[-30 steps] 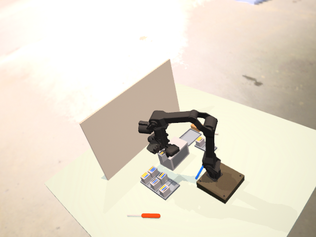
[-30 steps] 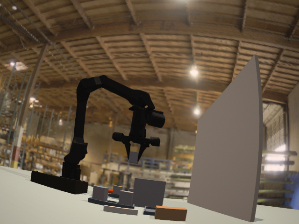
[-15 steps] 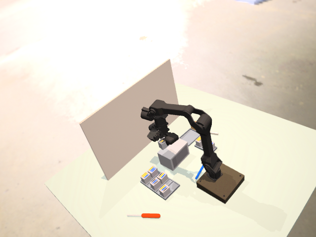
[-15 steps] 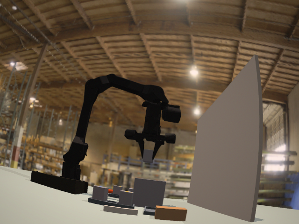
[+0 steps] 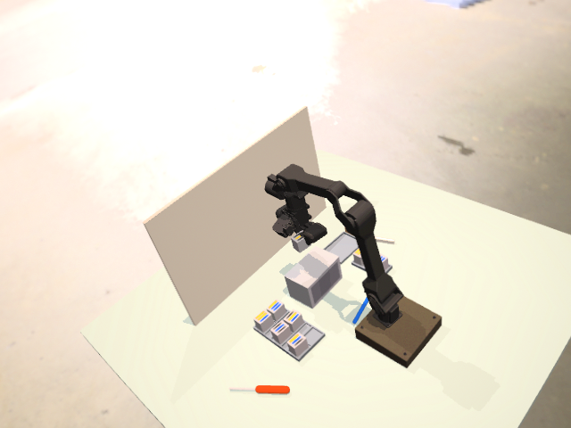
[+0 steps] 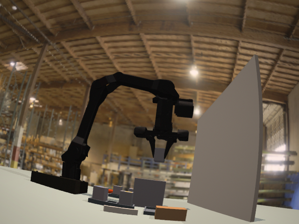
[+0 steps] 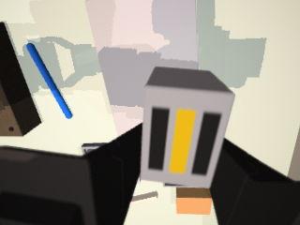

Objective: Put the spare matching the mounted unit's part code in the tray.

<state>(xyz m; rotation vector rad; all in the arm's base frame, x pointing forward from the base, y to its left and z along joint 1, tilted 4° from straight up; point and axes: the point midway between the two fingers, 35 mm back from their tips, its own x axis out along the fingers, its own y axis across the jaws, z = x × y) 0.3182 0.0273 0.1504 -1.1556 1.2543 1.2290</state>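
Now: the grey tray 180 mm below my gripper tip, 170 mm to the right of it and 40 mm ahead of it. From my gripper tip the other things lie so: mounted unit (130 mm below, 30 mm behind, 20 mm to the left); blue marker (200 mm behind, 180 mm below, 30 mm to the right); beige panel (210 mm ahead, 50 mm to the left, 40 mm above).
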